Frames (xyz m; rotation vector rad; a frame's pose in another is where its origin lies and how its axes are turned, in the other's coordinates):
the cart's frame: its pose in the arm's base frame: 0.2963 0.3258 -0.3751 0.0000 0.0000 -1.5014
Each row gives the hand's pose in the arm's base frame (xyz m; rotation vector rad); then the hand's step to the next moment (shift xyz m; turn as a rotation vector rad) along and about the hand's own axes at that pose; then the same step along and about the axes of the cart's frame.
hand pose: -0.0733 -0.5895 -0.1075 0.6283 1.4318 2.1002
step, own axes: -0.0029 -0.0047 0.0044 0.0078 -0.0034 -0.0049
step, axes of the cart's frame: -0.0022 0.0059 -0.0032 -0.0032 -0.0083 -0.0042
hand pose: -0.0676 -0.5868 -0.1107 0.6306 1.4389 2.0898
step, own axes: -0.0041 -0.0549 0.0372 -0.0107 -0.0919 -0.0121
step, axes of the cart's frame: -0.0372 0.0379 -0.0399 -0.0111 0.0154 -0.0914
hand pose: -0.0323 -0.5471 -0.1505 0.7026 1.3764 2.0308
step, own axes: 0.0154 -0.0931 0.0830 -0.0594 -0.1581 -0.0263
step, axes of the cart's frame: -0.0867 0.0696 -0.0586 0.0153 0.0487 -0.1631
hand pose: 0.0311 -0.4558 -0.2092 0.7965 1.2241 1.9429
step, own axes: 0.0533 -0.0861 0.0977 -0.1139 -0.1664 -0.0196
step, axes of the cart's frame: -0.1134 0.0748 -0.0366 0.0562 0.0842 -0.1755
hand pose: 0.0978 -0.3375 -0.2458 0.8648 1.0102 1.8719
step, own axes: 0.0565 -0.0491 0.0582 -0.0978 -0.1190 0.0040
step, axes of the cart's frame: -0.0821 0.0470 -0.0071 0.0505 0.0817 -0.1205
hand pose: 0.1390 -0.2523 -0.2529 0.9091 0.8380 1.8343
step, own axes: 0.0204 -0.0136 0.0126 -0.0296 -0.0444 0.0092
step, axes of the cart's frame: -0.0251 0.0114 -0.0001 0.0115 0.0353 -0.0394
